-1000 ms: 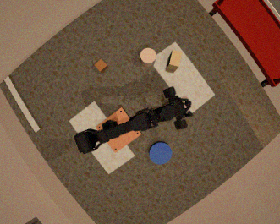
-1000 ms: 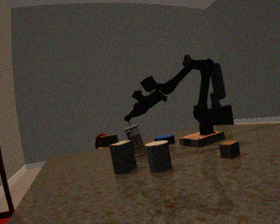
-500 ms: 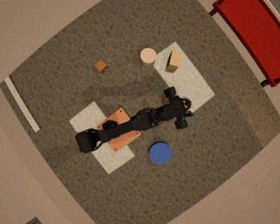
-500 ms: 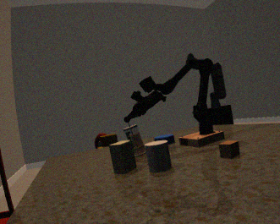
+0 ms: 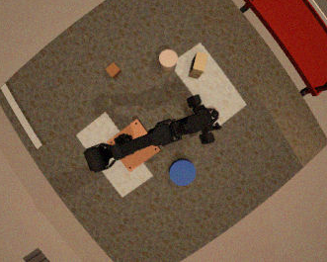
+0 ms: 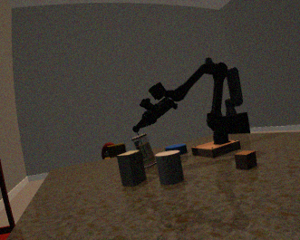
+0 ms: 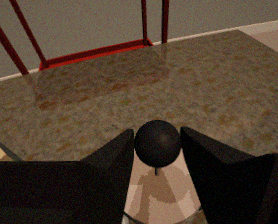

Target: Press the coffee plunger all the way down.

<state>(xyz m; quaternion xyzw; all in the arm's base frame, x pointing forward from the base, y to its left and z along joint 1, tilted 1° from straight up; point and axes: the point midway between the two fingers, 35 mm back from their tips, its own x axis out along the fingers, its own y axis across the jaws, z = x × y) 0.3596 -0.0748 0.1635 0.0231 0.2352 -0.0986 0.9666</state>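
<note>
Now: the coffee press 9 cm below my gripper tip, 2 cm behind it and 1 cm to the right of it. Round my gripper tip: small brown cube (40 cm to the left, 27 cm behind, 16 cm below).
</note>
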